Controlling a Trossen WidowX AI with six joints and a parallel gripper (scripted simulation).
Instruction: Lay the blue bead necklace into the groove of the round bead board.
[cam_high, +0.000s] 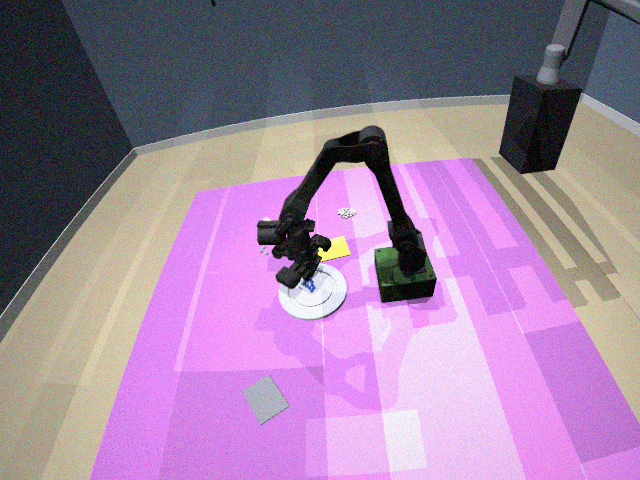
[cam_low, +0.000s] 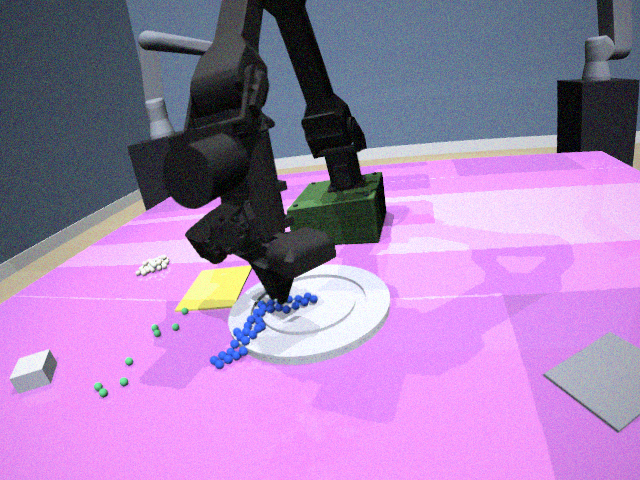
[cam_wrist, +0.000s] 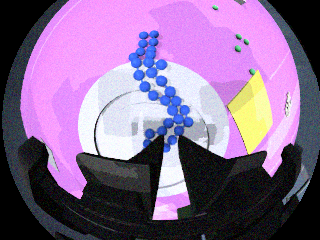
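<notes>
Now: the round white bead board 3 cm to the left of my gripper tip and 1 cm below it. From my gripper tip the other things lie so: yellow sheet 12 cm to the right, 7 cm behind, 2 cm below; then grey tile 34 cm to the left, 14 cm ahead, 2 cm below; then cube 29 cm to the right, 14 cm ahead, 1 cm below.
</notes>
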